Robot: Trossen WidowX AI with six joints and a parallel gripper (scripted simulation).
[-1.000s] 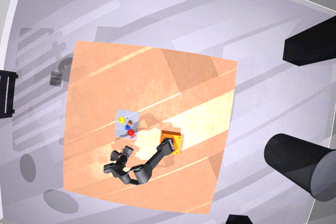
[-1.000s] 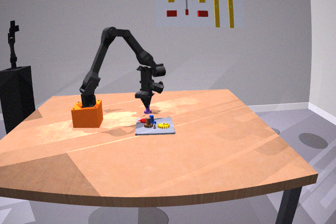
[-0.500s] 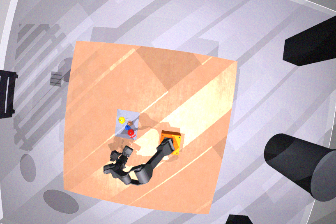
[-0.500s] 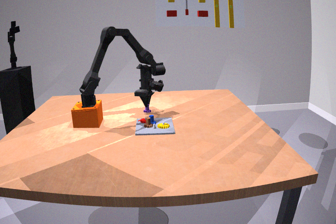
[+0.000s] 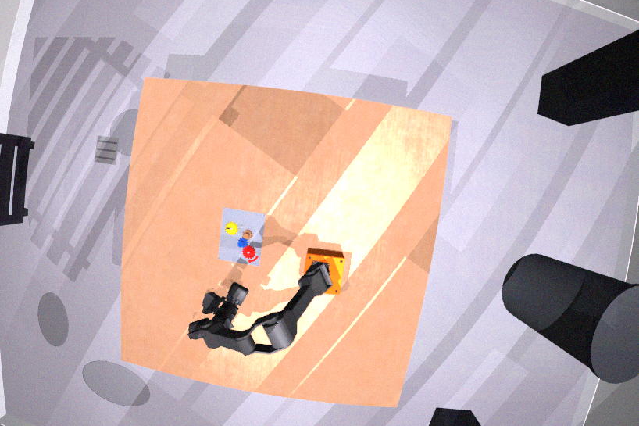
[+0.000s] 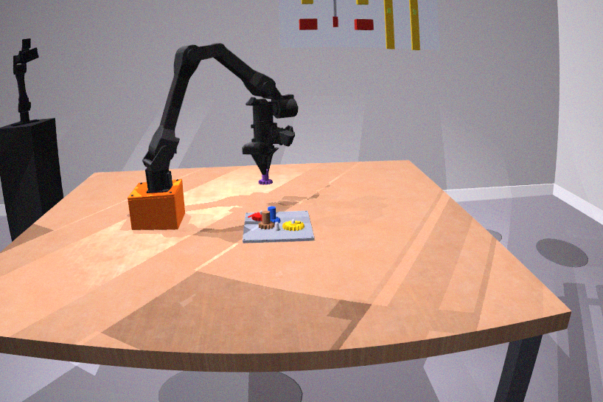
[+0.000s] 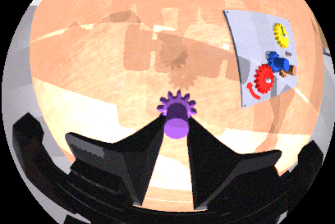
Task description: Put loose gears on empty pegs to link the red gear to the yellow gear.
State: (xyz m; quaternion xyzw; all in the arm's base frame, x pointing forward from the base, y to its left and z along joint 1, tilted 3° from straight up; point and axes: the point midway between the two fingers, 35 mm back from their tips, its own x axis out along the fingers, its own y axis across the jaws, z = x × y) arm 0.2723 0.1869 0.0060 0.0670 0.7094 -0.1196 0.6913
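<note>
My gripper tip is 2 cm short of the brown gear, 23 cm to the left of it and 6 cm above it. Also, from my gripper tip: purple gear 1 cm below; then red arrow 2 cm behind, 14 cm to the right, 8 cm below; then red gear 16 cm to the right, 7 cm below.
</note>
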